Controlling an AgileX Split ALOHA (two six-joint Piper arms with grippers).
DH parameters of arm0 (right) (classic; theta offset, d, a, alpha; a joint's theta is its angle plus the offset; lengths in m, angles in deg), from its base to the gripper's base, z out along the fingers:
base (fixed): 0 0 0 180
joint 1: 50.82 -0.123 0 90
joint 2: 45.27 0 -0.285 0
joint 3: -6.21 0 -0.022 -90
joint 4: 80.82 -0.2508 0 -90
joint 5: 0.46 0 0.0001 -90
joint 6: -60.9 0.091 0 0
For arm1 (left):
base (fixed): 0 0 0 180
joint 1: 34.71 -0.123 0 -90
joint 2: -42.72 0 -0.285 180
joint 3: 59.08 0 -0.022 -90
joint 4: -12.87 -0.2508 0 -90
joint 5: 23.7 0 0.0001 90
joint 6: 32.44 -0.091 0 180
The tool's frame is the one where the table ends.
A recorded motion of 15 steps. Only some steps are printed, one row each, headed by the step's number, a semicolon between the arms.
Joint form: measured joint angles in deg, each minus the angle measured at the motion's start. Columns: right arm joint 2, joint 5, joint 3, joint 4, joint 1, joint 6; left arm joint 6, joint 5, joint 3, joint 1, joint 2, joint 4.
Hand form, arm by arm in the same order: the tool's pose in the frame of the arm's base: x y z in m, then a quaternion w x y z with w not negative. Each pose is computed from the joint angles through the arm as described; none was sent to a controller.
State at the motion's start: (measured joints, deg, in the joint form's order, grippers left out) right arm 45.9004 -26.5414 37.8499 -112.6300 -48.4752 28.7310; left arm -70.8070 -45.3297 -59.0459 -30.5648 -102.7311 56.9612
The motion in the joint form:
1: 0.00 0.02 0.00 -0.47 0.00 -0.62; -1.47 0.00 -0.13 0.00 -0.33 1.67
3: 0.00 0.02 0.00 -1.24 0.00 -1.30; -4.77 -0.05 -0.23 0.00 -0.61 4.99
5: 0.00 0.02 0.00 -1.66 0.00 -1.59; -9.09 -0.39 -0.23 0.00 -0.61 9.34
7: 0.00 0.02 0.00 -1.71 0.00 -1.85; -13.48 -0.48 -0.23 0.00 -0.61 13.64
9: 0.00 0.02 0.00 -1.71 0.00 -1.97; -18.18 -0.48 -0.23 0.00 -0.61 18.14
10: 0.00 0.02 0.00 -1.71 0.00 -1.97; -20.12 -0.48 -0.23 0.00 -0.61 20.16
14: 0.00 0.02 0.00 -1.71 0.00 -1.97; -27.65 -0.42 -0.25 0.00 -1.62 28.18
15: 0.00 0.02 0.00 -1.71 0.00 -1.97; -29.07 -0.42 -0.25 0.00 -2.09 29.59
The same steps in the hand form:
1: 0.2795 0.0100 0.2178 0.30145 -0.04246 0.94745 0.09825; 0.4207 -0.0546 0.0055 0.15277 0.02448 0.97764 -0.14240
3: 0.2797 0.0104 0.2180 0.30287 -0.04295 0.94673 0.10069; 0.4216 -0.0561 0.0045 0.15790 0.02640 0.97559 -0.15032
5: 0.2798 0.0107 0.2182 0.30358 -0.04254 0.94635 0.10223; 0.4227 -0.0582 0.0056 0.16569 0.02950 0.97235 -0.16187
7: 0.2798 0.0107 0.2182 0.30386 -0.04436 0.94622 0.10182; 0.4243 -0.0599 0.0068 0.17591 0.03289 0.96888 -0.17102
9: 0.2798 0.0107 0.2182 0.30397 -0.04535 0.94617 0.10150; 0.4261 -0.0613 0.0081 0.18801 0.03684 0.96502 -0.17896
10: 0.2798 0.0107 0.2182 0.30397 -0.04535 0.94617 0.10150; 0.4270 -0.0620 0.0087 0.19338 0.03708 0.96329 -0.18249
14: 0.2798 0.0107 0.2182 0.30397 -0.04535 0.94617 0.10150; 0.4286 -0.0638 0.0037 0.20740 0.03433 0.95817 -0.19418
15: 0.2798 0.0107 0.2182 0.30397 -0.04535 0.94617 0.10150; 0.4283 -0.0640 0.0006 0.20767 0.03409 0.95781 -0.19573

